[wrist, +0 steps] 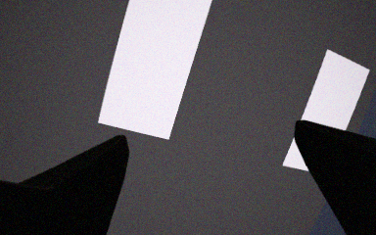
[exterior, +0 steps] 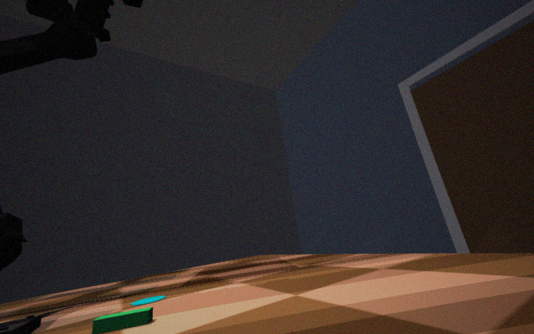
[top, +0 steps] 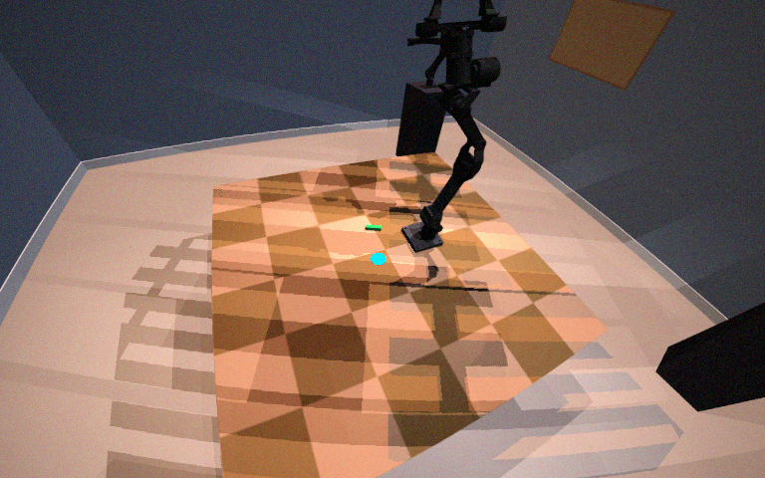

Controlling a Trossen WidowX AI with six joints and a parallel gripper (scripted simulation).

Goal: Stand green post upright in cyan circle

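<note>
The green post is 82 cm below my gripper tip, 14 cm to the right of it and 5 cm ahead of it. The rest, counted from my gripper tip: cyan circle 83 cm below, 12 cm ahead, 1 cm to the left.
</note>
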